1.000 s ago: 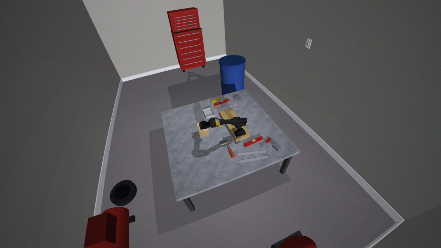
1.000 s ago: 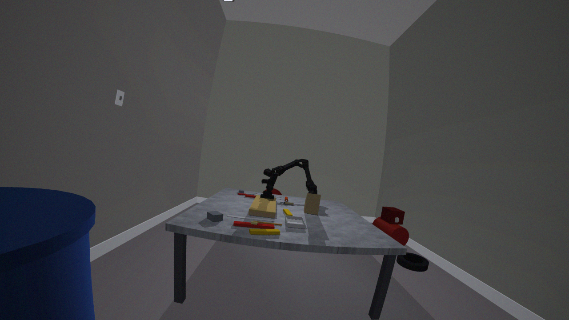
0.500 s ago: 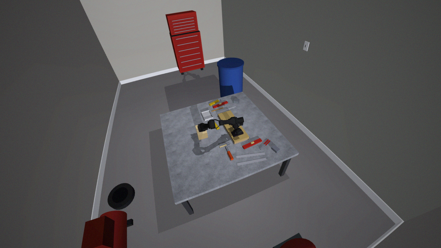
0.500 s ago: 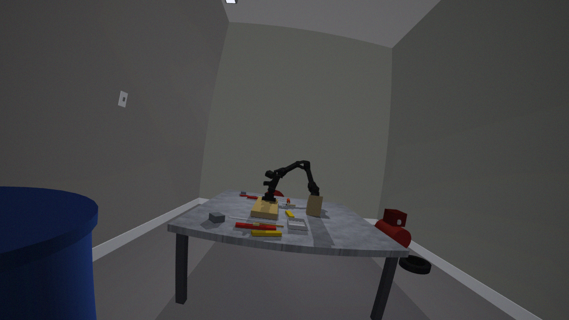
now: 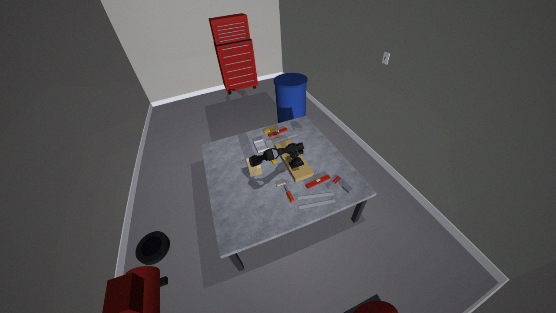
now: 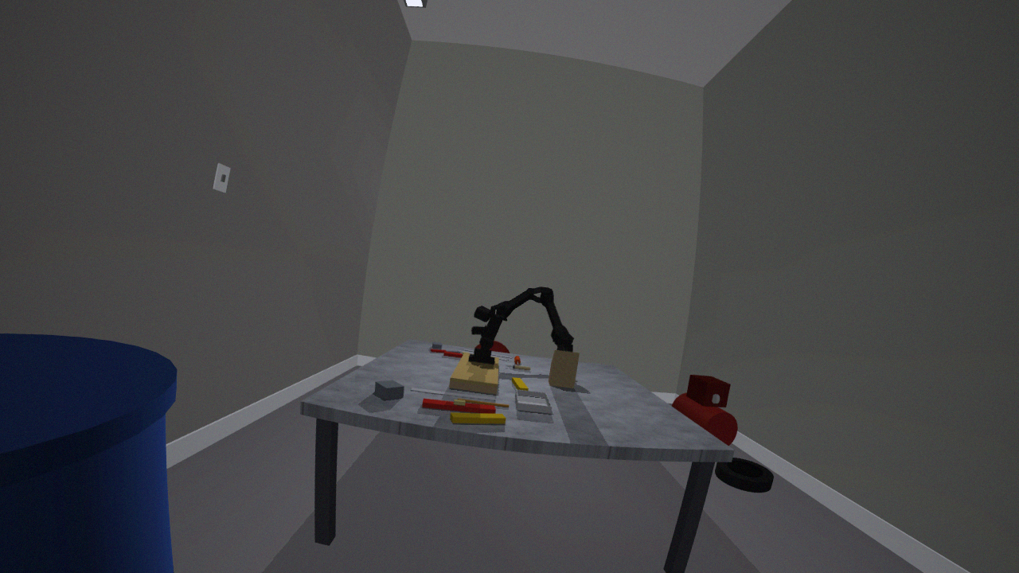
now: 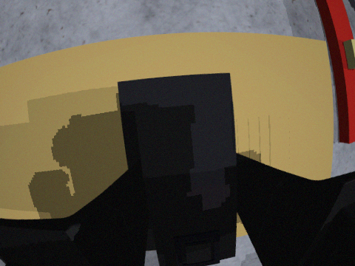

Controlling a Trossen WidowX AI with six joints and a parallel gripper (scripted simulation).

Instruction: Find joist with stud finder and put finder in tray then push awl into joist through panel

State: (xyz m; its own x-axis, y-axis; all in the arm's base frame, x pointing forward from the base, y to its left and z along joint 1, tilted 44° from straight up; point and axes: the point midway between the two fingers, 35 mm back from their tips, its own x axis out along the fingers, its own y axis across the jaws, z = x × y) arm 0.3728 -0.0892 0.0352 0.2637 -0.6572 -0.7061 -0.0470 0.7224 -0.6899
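My gripper tip is 42 cm to the right of the white tray, 24 cm past it and 5 cm above it. Round my gripper tip: thin orange rod: 49 cm to the left, 7 cm behind, 6 cm below; orange-handled tool: 23 cm to the right, 18 cm behind, 5 cm below; black stud finder: 2 cm behind, 2 cm above.
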